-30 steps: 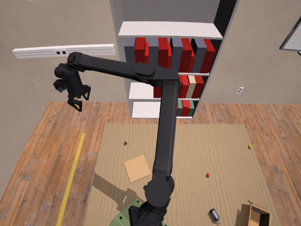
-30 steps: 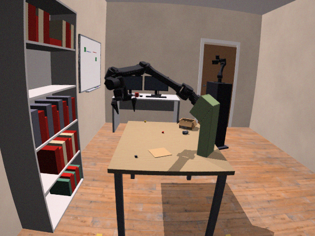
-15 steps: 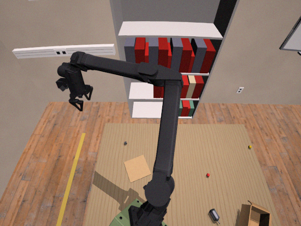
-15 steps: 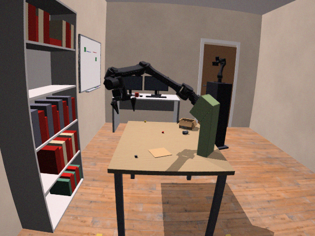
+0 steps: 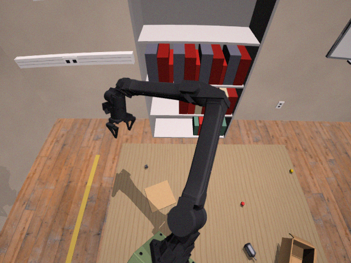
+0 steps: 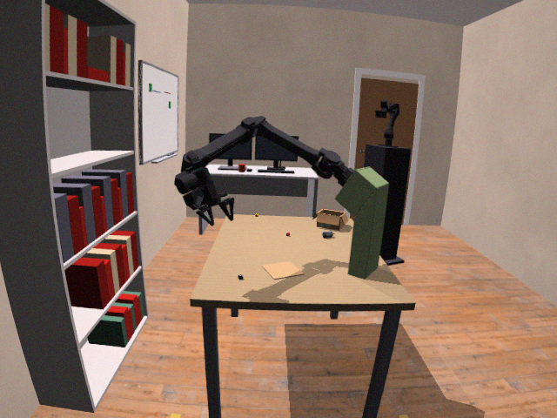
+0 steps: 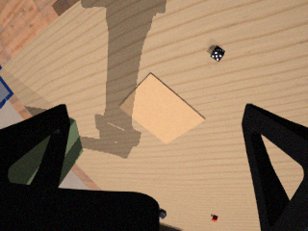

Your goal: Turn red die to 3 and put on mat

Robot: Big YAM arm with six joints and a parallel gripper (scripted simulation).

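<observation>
My hand is 49 cm past the red die, 51 cm to the left of it and 27 cm above it. Round my hand: tan square mat (29 cm behind, 9 cm to the right, 27 cm below); dark object (71 cm behind, 43 cm to the right, 26 cm below); black die (9 cm behind, 6 cm to the right, 27 cm below).
</observation>
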